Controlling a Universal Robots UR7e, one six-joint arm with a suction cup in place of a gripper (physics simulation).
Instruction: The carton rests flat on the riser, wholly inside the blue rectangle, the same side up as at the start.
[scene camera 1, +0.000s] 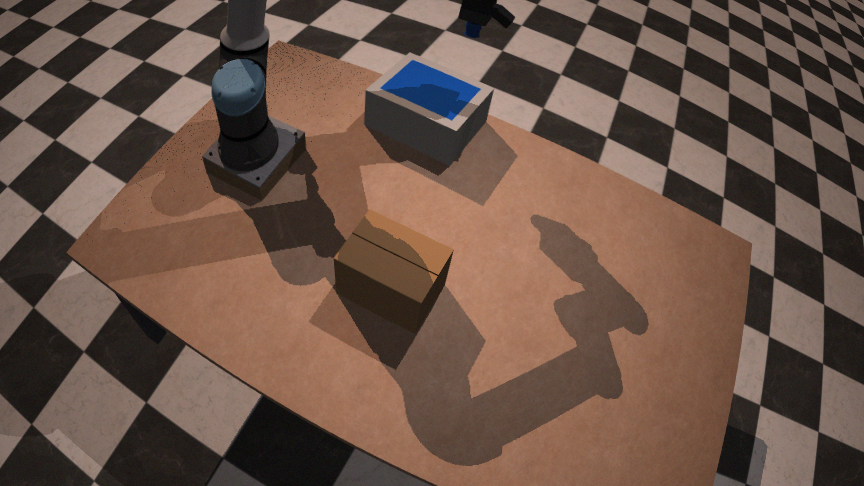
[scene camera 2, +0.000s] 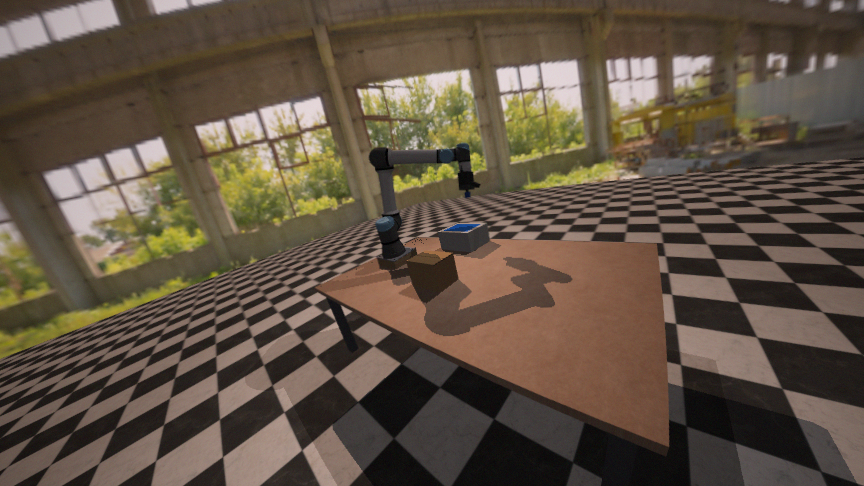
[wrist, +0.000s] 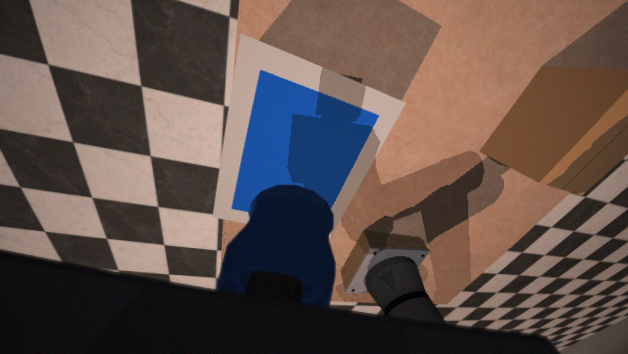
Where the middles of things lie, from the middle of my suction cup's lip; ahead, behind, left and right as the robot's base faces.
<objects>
The brown carton (scene camera 1: 389, 269) is 4 cm ahead of my suction cup, 51 cm to the right of it and 25 cm below it. From my suction cup the other things lie so: grey riser (scene camera 2: 466, 237) 7 cm behind, 2 cm to the right, 25 cm below.
</objects>
